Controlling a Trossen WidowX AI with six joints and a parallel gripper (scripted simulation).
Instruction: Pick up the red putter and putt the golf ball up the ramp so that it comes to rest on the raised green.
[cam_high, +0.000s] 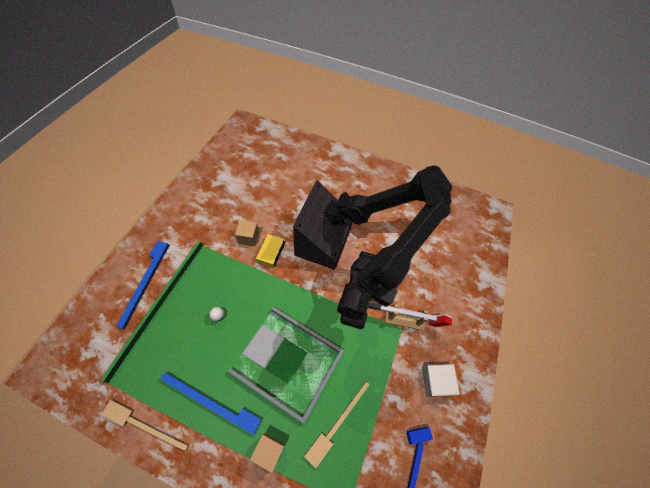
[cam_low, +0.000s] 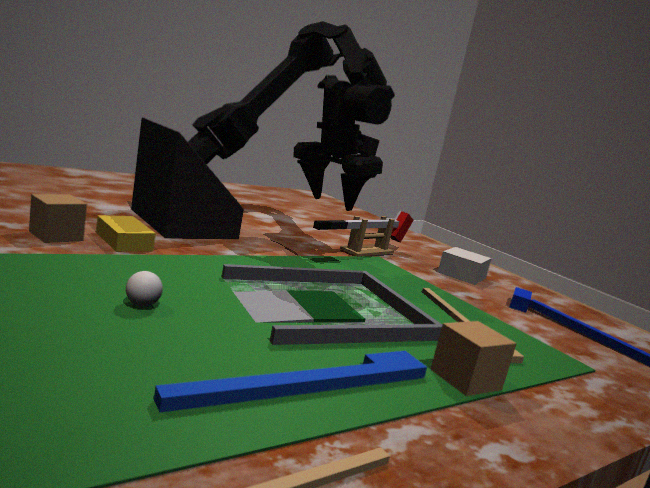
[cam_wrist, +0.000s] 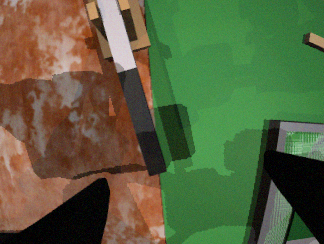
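The yellow block is 60 mm behind my gripper tip, 340 mm to the right of it and 90 mm below it. The rest, counted from my gripper tip: grey-walled enclosure: 220 mm ahead, 90 mm to the right, 100 mm below; then wooden stand: 60 mm behind, 150 mm to the left, 70 mm below; then red putter: 60 mm behind, 130 mm to the left, 50 mm below.
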